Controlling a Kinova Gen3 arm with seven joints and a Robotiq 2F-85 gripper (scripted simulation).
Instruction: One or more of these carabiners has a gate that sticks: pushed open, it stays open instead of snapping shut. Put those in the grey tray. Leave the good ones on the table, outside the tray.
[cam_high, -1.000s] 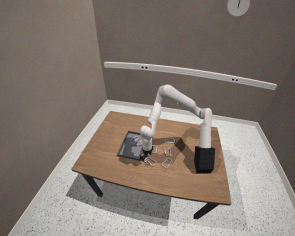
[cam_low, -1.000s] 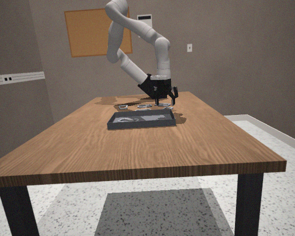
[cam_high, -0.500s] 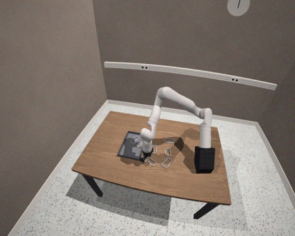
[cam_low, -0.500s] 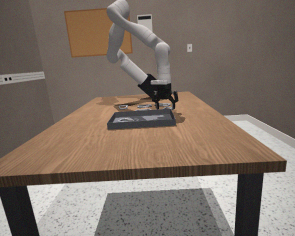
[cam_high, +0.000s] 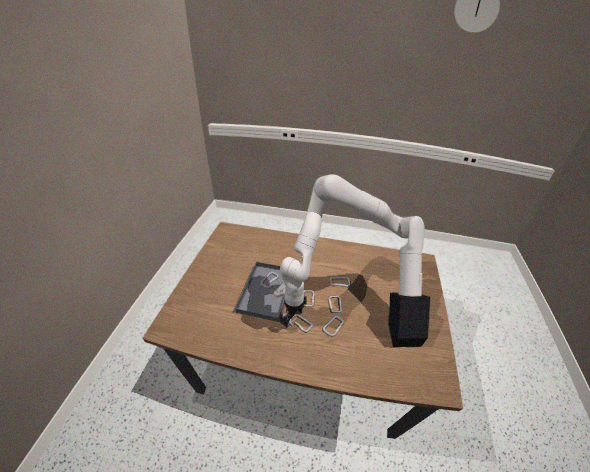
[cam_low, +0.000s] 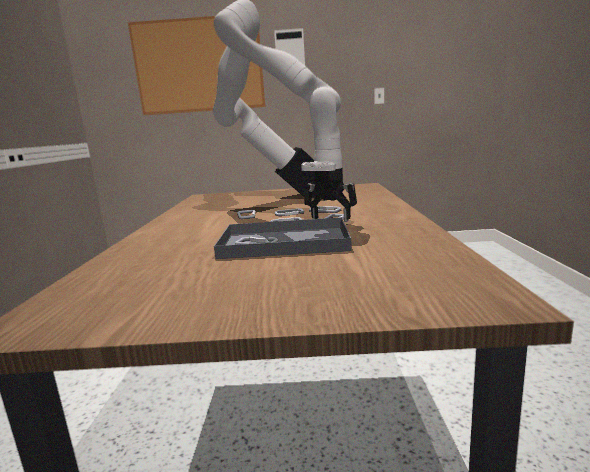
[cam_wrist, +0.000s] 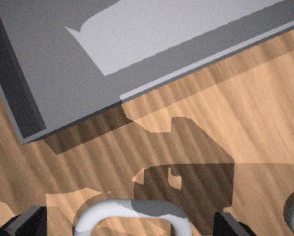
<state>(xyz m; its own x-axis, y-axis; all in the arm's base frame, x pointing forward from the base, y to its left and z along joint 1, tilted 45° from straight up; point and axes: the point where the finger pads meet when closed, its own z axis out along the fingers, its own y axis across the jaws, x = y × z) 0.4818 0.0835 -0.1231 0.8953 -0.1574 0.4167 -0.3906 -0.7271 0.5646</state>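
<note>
Now: hand 16 cm short of the grey tray, 12 cm to the left of it and 1 cm above it. From my hand the other things lie so: carabiner gate 20 cm behind, 2 cm to the right, 1 cm below.
</note>
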